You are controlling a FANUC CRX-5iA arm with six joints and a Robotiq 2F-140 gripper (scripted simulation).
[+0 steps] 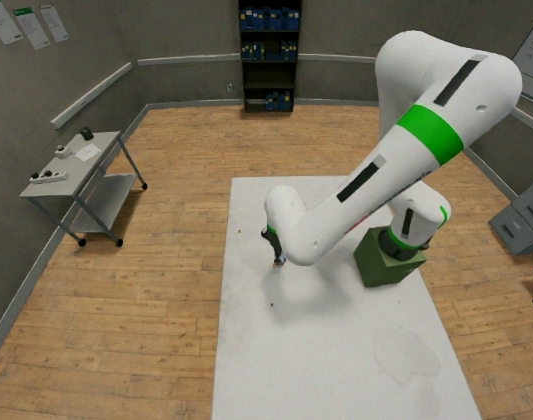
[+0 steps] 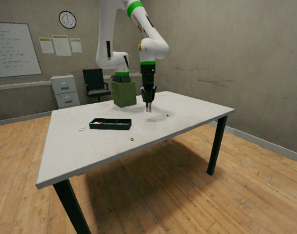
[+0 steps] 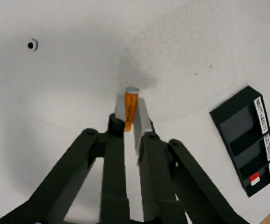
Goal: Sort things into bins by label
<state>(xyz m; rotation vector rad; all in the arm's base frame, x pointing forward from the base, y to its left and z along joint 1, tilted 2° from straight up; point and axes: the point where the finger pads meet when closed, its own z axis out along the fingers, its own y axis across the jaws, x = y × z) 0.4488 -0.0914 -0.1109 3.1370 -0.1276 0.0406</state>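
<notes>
The black bin tray lies 90 mm behind my hand, 250 mm to the right of it and 80 mm below it. Round my hand: yellow ring 130 mm ahead, 240 mm to the right, 90 mm below; red piece 170 mm behind, 300 mm to the right, 80 mm below; orange object 30 mm below.
</notes>
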